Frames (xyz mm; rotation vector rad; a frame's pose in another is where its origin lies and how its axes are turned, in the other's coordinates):
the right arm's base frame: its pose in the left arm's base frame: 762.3 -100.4 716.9 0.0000 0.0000 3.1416
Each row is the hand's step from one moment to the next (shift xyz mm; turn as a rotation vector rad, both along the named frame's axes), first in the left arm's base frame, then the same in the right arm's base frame.
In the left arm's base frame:
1: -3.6 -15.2 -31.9 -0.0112 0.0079 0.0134
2: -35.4 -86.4 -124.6 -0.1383 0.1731 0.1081
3: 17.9 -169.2 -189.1 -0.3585 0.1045 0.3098
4: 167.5 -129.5 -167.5 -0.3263 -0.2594 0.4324
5: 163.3 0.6 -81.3 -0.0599 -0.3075 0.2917
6: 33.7 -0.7 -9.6 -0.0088 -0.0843 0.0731
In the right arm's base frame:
1: 3.6 15.2 -31.9 0.0112 -0.0079 0.0134
2: 35.4 86.4 -124.6 0.1383 -0.1731 0.1081
3: -17.9 169.2 -189.1 0.3585 -0.1045 0.3098
4: -167.5 129.5 -167.5 0.3263 0.2594 0.4324
5: -163.3 -0.6 -81.3 0.0599 0.3075 0.2917
6: -33.7 0.7 -9.6 0.0088 0.0843 0.0731

